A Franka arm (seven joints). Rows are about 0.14 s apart.
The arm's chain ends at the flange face. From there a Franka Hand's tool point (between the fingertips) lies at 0.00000 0.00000 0.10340 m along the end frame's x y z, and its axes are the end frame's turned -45 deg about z.
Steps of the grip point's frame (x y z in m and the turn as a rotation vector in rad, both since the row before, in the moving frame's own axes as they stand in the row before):
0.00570 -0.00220 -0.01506 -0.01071 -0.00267 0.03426
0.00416 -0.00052 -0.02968 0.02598 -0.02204 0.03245
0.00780 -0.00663 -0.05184 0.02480 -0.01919 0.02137
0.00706 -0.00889 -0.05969 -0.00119 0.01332 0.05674
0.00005 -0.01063 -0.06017 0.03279 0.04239 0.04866
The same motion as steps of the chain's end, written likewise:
0.00190 -0.00657 -0.01505 -0.00946 0.00569 0.03426
0.00608 -0.00296 -0.02962 0.00279 -0.03396 0.03245
0.00404 -0.00976 -0.05179 0.00397 -0.03111 0.02137
-0.00238 -0.01042 -0.05968 0.00858 0.01026 0.05674
-0.00832 -0.00208 -0.06002 0.05316 0.00679 0.04866

